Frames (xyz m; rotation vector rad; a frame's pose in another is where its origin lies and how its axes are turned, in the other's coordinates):
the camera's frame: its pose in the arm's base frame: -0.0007 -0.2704 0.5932 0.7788 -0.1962 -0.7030
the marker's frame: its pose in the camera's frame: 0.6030 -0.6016 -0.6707 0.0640 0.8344 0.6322
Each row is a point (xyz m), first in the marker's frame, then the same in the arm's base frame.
Working: the marker's frame: its pose in the arm's base frame: 0.4259 -0.5743 -0.3560 0.9463 0.2920 0.2519

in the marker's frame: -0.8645 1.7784 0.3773
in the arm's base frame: -0.3954 -0.1535 1.4330
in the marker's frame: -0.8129 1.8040 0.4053
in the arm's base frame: -0.3396 -0.1429 1.4626
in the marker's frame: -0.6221 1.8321 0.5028
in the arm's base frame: -0.1297 -0.1366 1.5138
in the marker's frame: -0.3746 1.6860 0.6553
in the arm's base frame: 0.1669 -0.2505 1.4441
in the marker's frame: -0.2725 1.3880 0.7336
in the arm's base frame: 0.3147 -0.4425 1.2280
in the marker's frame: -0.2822 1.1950 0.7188
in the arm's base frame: 0.3166 -0.5428 1.0622
